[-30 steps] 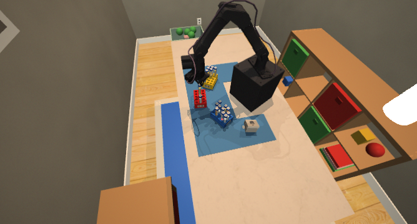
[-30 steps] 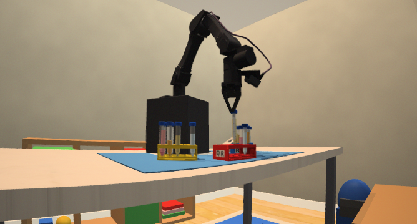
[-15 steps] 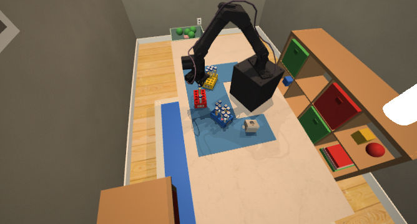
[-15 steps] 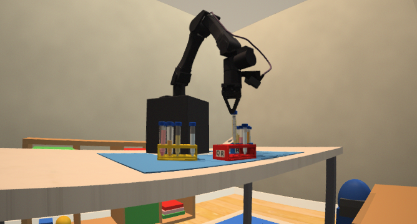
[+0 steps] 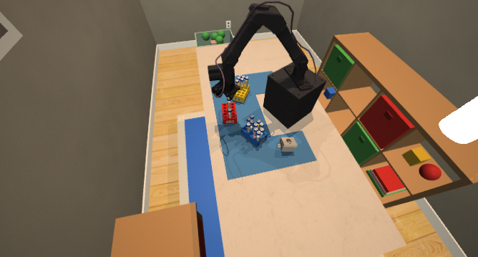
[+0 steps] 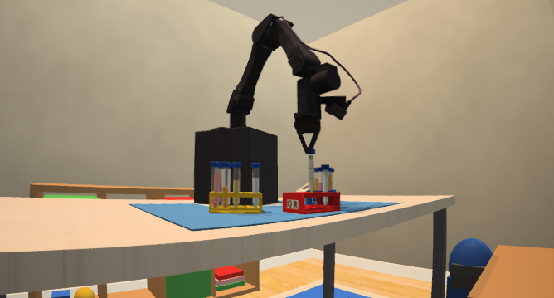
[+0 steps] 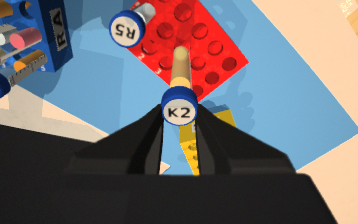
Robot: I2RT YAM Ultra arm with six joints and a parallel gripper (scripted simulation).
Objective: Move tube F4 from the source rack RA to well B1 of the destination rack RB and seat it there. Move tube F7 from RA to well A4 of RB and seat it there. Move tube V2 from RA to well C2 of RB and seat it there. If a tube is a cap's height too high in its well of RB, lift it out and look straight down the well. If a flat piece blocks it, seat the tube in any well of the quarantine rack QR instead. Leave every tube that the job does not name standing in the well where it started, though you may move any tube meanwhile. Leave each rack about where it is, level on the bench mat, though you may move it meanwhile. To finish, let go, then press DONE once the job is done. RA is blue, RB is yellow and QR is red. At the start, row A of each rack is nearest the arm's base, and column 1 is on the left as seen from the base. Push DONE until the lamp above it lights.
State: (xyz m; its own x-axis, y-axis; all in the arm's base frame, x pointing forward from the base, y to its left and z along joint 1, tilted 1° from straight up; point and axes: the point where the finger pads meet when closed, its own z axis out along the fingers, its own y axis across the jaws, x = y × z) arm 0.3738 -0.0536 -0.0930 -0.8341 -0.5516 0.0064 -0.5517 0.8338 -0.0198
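Right now the tube is 1 cm ahead of my hand and 6 cm below it. Also, from my hand: red rack: 1 cm ahead, 14 cm below; then tube R8: 7 cm behind, 13 cm to the right, 10 cm below; then rack RB: 12 cm behind, 15 cm to the right, 14 cm below.
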